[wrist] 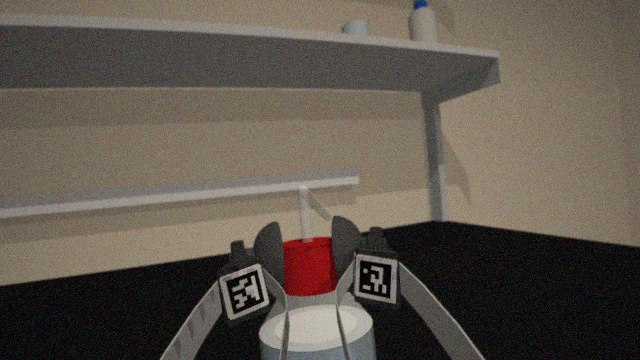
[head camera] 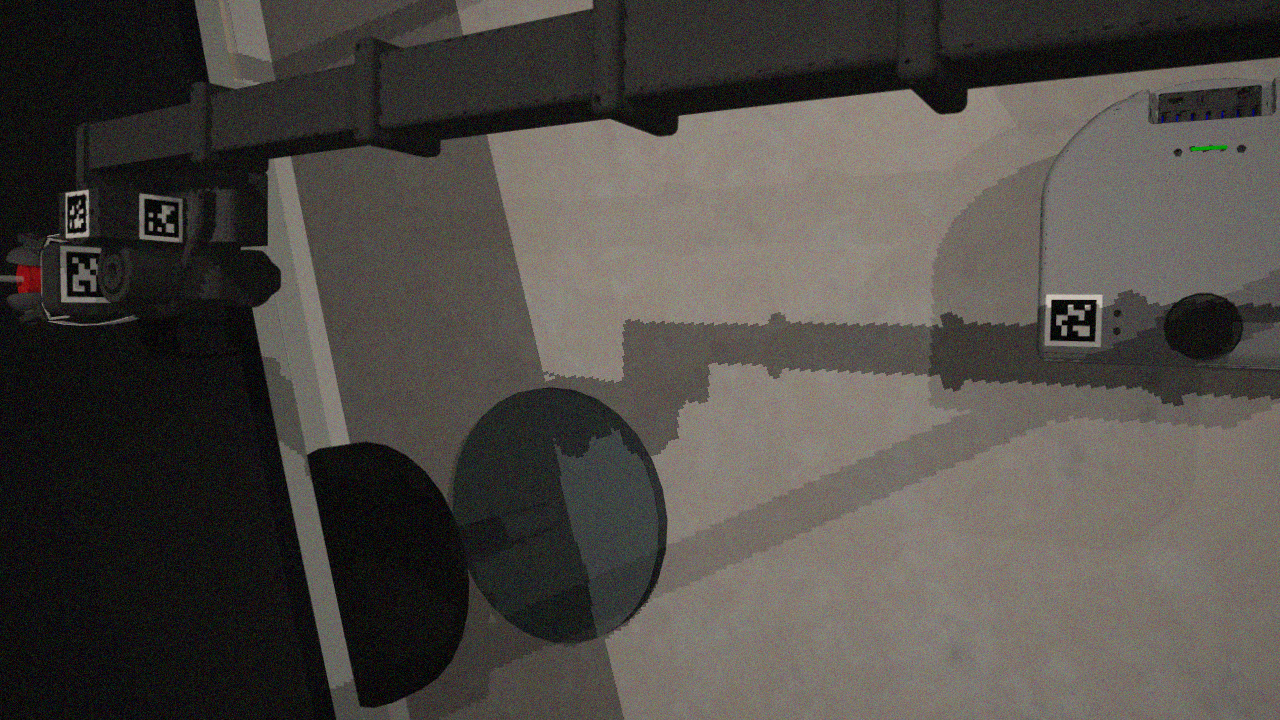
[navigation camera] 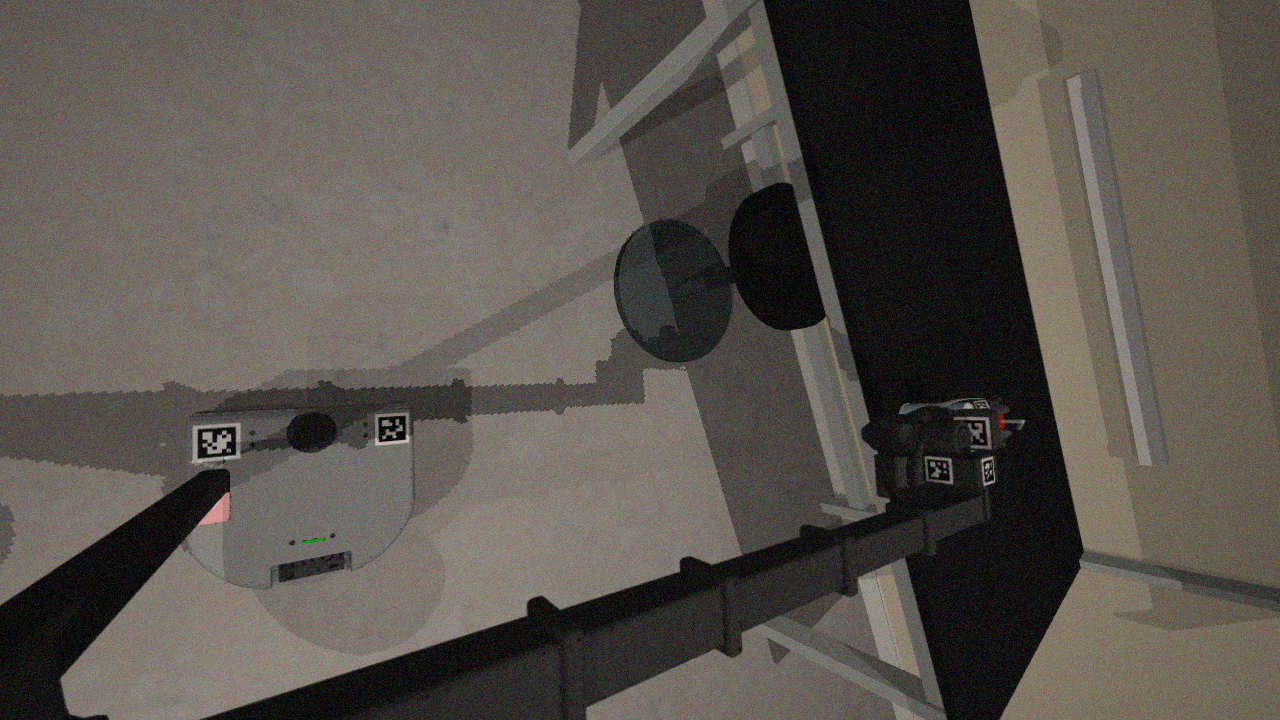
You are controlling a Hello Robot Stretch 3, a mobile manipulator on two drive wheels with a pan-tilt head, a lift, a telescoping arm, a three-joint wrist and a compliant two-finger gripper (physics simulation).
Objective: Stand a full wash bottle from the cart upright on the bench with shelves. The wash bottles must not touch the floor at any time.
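Pixels of known places: gripper, between the fingertips: (wrist: pixel 308 244) (head camera: pixel 19 279) (navigation camera: pixel 1001 420); robot's base, origin of its link: (head camera: pixel 1197 324) (navigation camera: pixel 311 430).
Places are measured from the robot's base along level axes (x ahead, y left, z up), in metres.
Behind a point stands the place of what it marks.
Observation:
The wash bottle (head camera: pixel 10 278) {x -0.022, y -0.902, z 0.919 m} (navigation camera: pixel 1015 422) {x -0.023, y -0.903, z 0.927 m} (wrist: pixel 316 325) {x -0.023, y -0.878, z 0.875 m} has a red cap, a thin white spout, a pale shoulder and a light blue body. My gripper (head camera: pixel 28 279) {x -0.022, y -0.922, z 0.903 m} (navigation camera: pixel 1001 420) {x -0.022, y -0.922, z 0.903 m} (wrist: pixel 308 244) {x -0.022, y -0.922, z 0.903 m} is shut on its red cap, one fingertip on each side. In the wrist view the bottle looks roughly upright. Gripper and bottle are over the black top of the bench (head camera: pixel 134 492) {x 0.203, y -0.991, z 0.762 m} (navigation camera: pixel 913 179) {x 0.444, y -0.991, z 0.762 m} (wrist: pixel 500 280) {x -0.304, y -1.177, z 0.762 m}. The bottle's base is hidden, so I cannot tell whether it touches the bench top. The cart does not show.
In the wrist view, an upper shelf (wrist: pixel 200 55) bears a white bottle with a blue cap (wrist: pixel 423 25) {x -0.368, y -1.518, z 1.317 m} and a pale cylinder (wrist: pixel 356 27) {x -0.176, y -1.459, z 1.291 m}. A lower rail (navigation camera: pixel 1109 268) {x 0.276, y -1.485, z 0.926 m} (wrist: pixel 150 197) {x 0.343, y -1.464, z 0.928 m} runs along the wall. A grey-green disc (head camera: pixel 554 510) {x 0.346, y -0.959, z 0.038 m} (navigation camera: pixel 671 291) and a black disc (head camera: pixel 393 573) (navigation camera: pixel 774 255) are at the bench's front.

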